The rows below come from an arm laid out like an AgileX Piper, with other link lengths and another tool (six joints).
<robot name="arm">
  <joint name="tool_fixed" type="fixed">
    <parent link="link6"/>
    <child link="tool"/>
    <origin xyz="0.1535 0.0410 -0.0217" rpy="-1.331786 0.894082 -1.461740"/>
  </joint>
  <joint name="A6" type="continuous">
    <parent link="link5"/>
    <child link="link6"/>
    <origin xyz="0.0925 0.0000 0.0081" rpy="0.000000 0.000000 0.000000"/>
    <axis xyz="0.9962 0 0.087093"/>
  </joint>
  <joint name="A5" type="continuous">
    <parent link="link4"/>
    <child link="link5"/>
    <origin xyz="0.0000 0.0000 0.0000" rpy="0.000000 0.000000 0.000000"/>
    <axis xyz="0 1 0"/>
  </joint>
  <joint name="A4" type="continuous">
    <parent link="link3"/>
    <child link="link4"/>
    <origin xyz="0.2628 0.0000 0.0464" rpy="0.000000 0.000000 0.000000"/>
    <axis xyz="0.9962 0 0.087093"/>
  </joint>
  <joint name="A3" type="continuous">
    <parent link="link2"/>
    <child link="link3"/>
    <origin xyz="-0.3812 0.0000 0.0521" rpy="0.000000 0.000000 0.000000"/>
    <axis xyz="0 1 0"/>
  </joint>
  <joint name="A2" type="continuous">
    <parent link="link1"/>
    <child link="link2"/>
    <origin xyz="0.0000 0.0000 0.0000" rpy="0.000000 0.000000 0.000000"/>
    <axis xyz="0 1 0"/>
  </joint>
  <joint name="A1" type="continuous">
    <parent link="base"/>
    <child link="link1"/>
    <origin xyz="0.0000 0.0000 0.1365" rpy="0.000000 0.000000 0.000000"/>
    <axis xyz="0 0 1"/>
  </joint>
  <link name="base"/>
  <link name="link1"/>
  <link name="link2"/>
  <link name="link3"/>
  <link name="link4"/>
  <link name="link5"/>
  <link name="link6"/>
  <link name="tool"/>
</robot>
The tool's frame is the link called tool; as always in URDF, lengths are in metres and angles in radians. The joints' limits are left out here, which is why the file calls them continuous.
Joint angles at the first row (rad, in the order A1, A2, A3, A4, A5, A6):
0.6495, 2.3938, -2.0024, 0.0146, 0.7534, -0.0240
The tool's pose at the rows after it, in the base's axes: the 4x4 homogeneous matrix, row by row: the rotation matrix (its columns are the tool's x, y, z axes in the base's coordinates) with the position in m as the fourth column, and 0 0 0 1 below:
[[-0.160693 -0.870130 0.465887 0.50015], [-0.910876 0.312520 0.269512 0.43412], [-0.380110 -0.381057 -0.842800 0.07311], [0 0 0 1]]
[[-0.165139 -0.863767 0.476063 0.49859], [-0.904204 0.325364 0.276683 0.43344], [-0.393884 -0.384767 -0.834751 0.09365], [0 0 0 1]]
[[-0.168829 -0.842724 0.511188 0.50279], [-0.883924 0.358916 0.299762 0.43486], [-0.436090 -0.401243 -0.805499 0.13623], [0 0 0 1]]
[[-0.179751 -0.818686 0.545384 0.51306], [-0.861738 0.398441 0.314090 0.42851], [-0.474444 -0.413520 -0.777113 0.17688], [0 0 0 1]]
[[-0.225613 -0.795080 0.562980 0.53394], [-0.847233 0.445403 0.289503 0.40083], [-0.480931 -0.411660 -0.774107 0.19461], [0 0 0 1]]
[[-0.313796 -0.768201 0.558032 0.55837], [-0.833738 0.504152 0.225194 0.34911], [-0.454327 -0.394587 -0.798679 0.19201], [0 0 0 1]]
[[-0.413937 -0.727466 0.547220 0.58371], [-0.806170 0.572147 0.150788 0.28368], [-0.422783 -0.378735 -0.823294 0.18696], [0 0 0 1]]
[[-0.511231 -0.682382 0.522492 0.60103], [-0.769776 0.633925 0.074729 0.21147], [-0.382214 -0.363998 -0.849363 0.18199], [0 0 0 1]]
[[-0.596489 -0.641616 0.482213 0.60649], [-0.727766 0.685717 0.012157 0.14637], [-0.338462 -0.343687 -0.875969 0.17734], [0 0 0 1]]
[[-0.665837 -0.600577 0.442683 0.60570], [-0.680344 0.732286 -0.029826 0.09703], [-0.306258 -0.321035 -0.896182 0.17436], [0 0 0 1]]
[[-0.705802 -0.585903 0.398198 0.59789], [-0.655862 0.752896 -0.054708 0.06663], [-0.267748 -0.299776 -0.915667 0.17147], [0 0 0 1]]
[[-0.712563 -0.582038 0.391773 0.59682], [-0.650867 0.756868 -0.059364 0.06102], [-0.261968 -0.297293 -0.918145 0.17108], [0 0 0 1]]
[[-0.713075 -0.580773 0.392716 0.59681], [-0.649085 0.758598 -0.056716 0.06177], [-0.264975 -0.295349 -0.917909 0.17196], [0 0 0 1]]
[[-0.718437 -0.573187 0.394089 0.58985], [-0.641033 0.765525 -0.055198 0.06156], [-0.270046 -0.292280 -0.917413 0.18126], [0 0 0 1]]
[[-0.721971 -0.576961 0.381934 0.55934], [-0.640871 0.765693 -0.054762 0.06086], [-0.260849 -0.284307 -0.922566 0.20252], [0 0 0 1]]
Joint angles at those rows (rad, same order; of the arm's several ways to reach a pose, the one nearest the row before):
0.6495, 2.3880, -2.0024, 0.0146, 0.7702, -0.0178
0.6495, 2.3557, -2.0042, 0.0146, 0.7887, -0.0074
0.6462, 2.3071, -2.0403, 0.0146, 0.8203, 0.0134
0.6273, 2.2733, -2.1008, 0.0187, 0.8665, 0.0260
0.5738, 2.2670, -2.1510, 0.0225, 0.9177, 0.0283
0.4877, 2.2660, -2.1558, 0.0216, 0.9636, 0.0291
0.3811, 2.2669, -2.1558, 0.0194, 1.0056, 0.0250
0.2680, 2.2669, -2.1558, 0.0146, 1.0550, 0.0125
0.1669, 2.2668, -2.1558, 0.0111, 1.1094, 0.0000
0.0880, 2.2669, -2.1558, 0.0103, 1.1537, 0.0000
0.0404, 2.2669, -2.1558, 0.0072, 1.2015, -0.0081
0.0316, 2.2668, -2.1557, 0.0060, 1.2081, -0.0092
0.0316, 2.2656, -2.1558, 0.0090, 1.2081, -0.0079
0.0300, 2.2358, -2.1283, 0.0118, 1.2081, 0.0000
0.0300, 2.1377, -2.0154, 0.0127, 1.2065, 0.0000

